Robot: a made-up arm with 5 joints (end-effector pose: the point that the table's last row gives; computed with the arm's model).
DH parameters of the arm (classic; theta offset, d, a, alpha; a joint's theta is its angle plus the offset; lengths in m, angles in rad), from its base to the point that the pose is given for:
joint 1: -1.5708 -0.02 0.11 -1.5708
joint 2: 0 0 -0.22 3.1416
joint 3: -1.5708 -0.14 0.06 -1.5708
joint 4: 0 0.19 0.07 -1.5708
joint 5: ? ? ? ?
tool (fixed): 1.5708 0.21 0 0
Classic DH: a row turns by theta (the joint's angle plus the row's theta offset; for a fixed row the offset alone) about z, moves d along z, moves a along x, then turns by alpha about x.
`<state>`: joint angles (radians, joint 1 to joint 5).
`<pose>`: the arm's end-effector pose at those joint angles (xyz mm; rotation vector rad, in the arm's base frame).
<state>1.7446 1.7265 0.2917 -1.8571 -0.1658</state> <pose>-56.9 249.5 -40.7 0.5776 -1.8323 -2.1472</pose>
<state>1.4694 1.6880 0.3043 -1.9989 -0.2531</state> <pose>-3.6 239.2 -31.4 0.5119 -1.8646 -2.2883</pose>
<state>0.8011 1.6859 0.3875 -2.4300 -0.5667</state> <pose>80.0 149.2 15.0 -0.3224 1.7616 2.5666</pose>
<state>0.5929 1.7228 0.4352 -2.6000 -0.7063</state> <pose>86.5 102.9 41.5 -0.2483 1.6329 2.6519</pose>
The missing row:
joint 5: -1.5708 0.09 0.06 1.5708
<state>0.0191 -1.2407 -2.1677 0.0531 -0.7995</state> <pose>226.1 -134.4 -254.7 0.1278 -0.0333 -0.0213</pose>
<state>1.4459 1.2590 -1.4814 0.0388 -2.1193</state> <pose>18.6 234.4 367.4 0.4845 0.4707 1.3700</pose>
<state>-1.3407 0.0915 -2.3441 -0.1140 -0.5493</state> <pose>215.9 -201.5 -138.0 1.5416 -1.2085 -0.7750</pose>
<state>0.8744 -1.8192 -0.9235 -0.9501 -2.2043</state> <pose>296.6 -152.1 -381.1 2.8334 0.1408 -0.7681</pose>
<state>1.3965 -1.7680 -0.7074 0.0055 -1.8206</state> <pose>283.1 184.0 -320.7 -2.2401 -1.8900 0.2444</pose>
